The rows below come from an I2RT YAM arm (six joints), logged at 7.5 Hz.
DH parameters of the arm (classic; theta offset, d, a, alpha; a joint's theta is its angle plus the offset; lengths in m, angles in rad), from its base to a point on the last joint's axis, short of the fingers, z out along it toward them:
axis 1: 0 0.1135 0.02 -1.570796
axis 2: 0 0 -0.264 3.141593
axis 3: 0.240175 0 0.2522 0
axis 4: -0.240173 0 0.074 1.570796
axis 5: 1.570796 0 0 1.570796
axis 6: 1.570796 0.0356 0 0
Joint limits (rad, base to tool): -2.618..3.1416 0..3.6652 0..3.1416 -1.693..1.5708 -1.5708..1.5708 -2.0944..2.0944
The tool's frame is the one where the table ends.
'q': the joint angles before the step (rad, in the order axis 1, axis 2, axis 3, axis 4, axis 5, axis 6). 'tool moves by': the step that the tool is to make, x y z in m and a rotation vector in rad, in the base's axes. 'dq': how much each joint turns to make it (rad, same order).
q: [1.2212 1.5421 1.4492 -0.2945 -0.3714 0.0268]
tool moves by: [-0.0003 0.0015 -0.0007 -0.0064 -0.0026 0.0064]
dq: [0.0020 0.0063 0.0062 -0.0074 -0.0023 -0.0064]
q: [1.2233 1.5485 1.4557 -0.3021 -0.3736 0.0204]
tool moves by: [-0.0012 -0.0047 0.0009 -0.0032 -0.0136 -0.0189]
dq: [0.0009 -0.0186 -0.0137 -0.0052 0.0236 -0.0056]
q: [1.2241 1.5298 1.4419 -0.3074 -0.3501 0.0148]
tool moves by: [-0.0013 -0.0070 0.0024 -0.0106 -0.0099 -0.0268]
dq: [-0.0005 -0.0245 -0.0101 -0.0216 0.0293 -0.0018]
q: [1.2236 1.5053 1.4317 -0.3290 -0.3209 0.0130]
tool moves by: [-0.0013 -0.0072 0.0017 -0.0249 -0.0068 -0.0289]
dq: [-0.0004 -0.0220 -0.0042 -0.0396 0.0321 -0.0023]
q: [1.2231 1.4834 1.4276 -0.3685 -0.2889 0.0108]
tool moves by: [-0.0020 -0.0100 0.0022 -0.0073 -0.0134 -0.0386]
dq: [-0.0004 -0.0368 -0.0225 -0.0161 0.0411 0.0021]
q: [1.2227 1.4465 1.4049 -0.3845 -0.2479 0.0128]
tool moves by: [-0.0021 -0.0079 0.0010 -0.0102 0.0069 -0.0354]
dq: [0.0012 -0.0284 -0.0166 -0.0194 0.0320 0.0185]
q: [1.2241 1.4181 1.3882 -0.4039 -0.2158 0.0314]
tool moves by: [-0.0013 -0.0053 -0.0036 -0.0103 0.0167 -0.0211]
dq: [-0.0003 -0.0205 -0.0269 -0.0047 0.0136 0.0203]
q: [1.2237 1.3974 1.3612 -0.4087 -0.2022 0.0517]
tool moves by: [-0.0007 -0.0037 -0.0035 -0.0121 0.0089 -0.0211]
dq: [0.0000 -0.0138 -0.0204 -0.0053 0.0171 0.0133]
